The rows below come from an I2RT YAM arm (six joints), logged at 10 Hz.
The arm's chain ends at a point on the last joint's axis. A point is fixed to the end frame.
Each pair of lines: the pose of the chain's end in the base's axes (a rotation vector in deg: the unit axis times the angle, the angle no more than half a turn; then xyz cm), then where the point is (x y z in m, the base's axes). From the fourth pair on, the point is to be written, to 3 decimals.
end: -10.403, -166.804, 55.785, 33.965, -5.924, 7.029
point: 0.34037 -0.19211 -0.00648
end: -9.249, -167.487, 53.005, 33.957, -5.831, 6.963
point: 0.34113 -0.18856 -0.01150
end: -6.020, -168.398, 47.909, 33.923, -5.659, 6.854
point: 0.34293 -0.18162 -0.02035
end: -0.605, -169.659, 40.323, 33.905, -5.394, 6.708
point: 0.347 -0.170 -0.033
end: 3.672, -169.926, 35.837, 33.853, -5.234, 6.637
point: 0.349 -0.163 -0.040
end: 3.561, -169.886, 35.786, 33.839, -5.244, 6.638
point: 0.348 -0.163 -0.040
